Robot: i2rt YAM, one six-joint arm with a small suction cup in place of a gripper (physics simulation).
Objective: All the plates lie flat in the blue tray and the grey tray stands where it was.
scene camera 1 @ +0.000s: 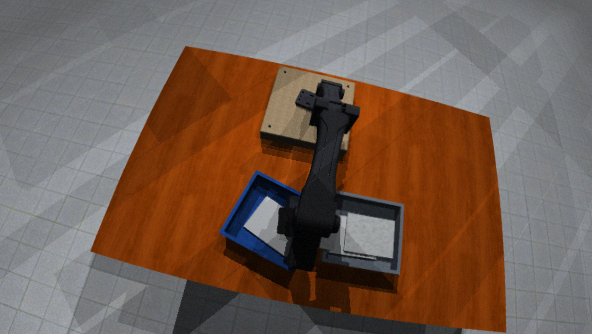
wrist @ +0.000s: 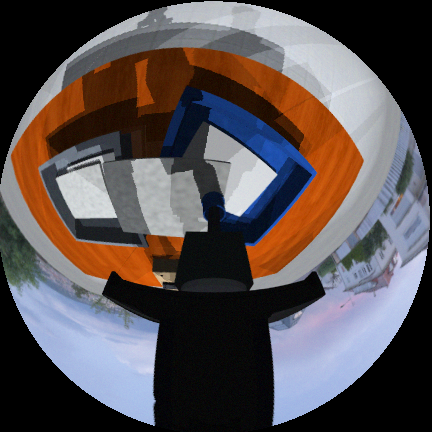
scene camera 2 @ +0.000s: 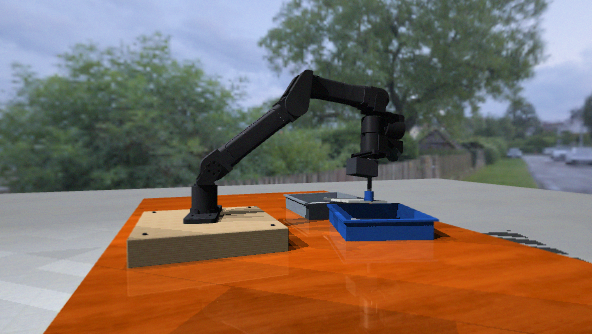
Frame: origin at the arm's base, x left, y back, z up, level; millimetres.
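Seen in the pictures: hand, tool point: [wrist: 213, 197] [scene camera 2: 369, 204]; arm's base, link origin: [scene camera 2: 204, 215].
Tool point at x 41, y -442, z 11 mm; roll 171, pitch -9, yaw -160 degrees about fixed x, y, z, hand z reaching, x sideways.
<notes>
Offsets run from my tool point to a thing's top centre. Level surfaces: height alone.
My suction cup [scene camera 2: 369, 196] [wrist: 213, 204] is on the top face of a mottled grey plate @(dz +15, dx +68, dy +23 mm) [scene camera 2: 342, 200] [wrist: 150, 195], near one end. The plate hangs about level, just above the rims, bridging the gap between the trays. The arm hides the cup in scene camera 1. The blue tray @(dz -11, dx -41, dy -2 mm) [scene camera 1: 239, 204] [scene camera 2: 390, 231] [wrist: 270, 140] holds a pale plate @(dz -52, dx -28, dy -12 mm) [scene camera 1: 265, 222] [wrist: 250, 170] that looks flat and is partly hidden. The grey tray @(dz -11, dx +235, dy +72 mm) [scene camera 1: 401, 240] [scene camera 2: 300, 206] holds a mottled plate @(dz -46, dx +264, dy +74 mm) [scene camera 1: 372, 237] [wrist: 85, 195], with another plate's edge showing beneath it.
The arm [scene camera 1: 325, 165] [scene camera 2: 260, 127] reaches from a wooden base block [scene camera 1: 287, 107] [scene camera 2: 210, 250] across the orange table @(dz -61 mm) [scene camera 1: 175, 150] [scene camera 2: 300, 290]. The trays stand side by side with a narrow gap, their walls raised above the table.
</notes>
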